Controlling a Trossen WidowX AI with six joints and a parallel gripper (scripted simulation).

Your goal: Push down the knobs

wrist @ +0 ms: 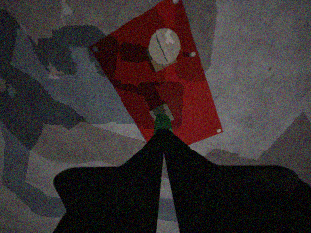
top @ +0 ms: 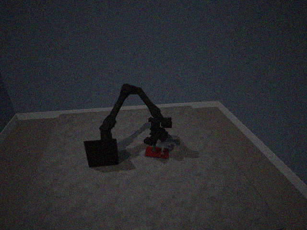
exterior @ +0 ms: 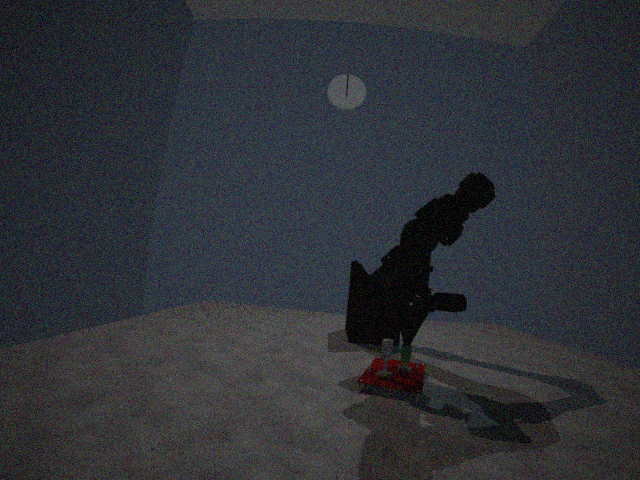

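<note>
Now: the green knob 1 cm below my gripper tip. Also, from my gripper tip: grey knob 5 cm to the right, 4 cm ahead.
</note>
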